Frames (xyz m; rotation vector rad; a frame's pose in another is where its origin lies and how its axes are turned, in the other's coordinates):
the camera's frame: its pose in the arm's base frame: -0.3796 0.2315 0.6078 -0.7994 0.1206 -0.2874
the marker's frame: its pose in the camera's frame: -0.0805 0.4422 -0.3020 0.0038 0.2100 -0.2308
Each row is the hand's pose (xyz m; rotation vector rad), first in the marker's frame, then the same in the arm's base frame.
Working: the marker's frame: its pose in the arm's base frame: -0.4291 0.3398 0.0796 -0.7788 0.2254 -0.5900

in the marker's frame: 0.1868 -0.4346 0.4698 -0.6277 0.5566 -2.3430
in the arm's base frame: -0.2689 0.2670 0.7226 1.0917 0.1340 2.7646
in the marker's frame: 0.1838 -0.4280 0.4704 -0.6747 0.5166 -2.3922
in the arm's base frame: -0.2683 0.2727 0.7182 1.1042 0.1811 2.6988
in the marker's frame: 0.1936 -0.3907 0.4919 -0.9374 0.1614 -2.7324
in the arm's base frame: -0.2362 0.3008 0.7067 1.1081 0.5275 2.2569
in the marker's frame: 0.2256 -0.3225 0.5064 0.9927 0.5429 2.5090
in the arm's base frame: -0.1760 0.3292 0.6687 0.9283 1.0115 1.4757
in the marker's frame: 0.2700 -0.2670 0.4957 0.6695 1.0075 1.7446
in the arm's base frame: -0.1209 0.3284 0.6225 0.5687 1.3559 0.6867
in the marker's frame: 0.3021 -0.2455 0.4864 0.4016 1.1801 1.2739
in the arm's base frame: -0.0895 0.3165 0.6013 0.2760 1.4986 0.2181
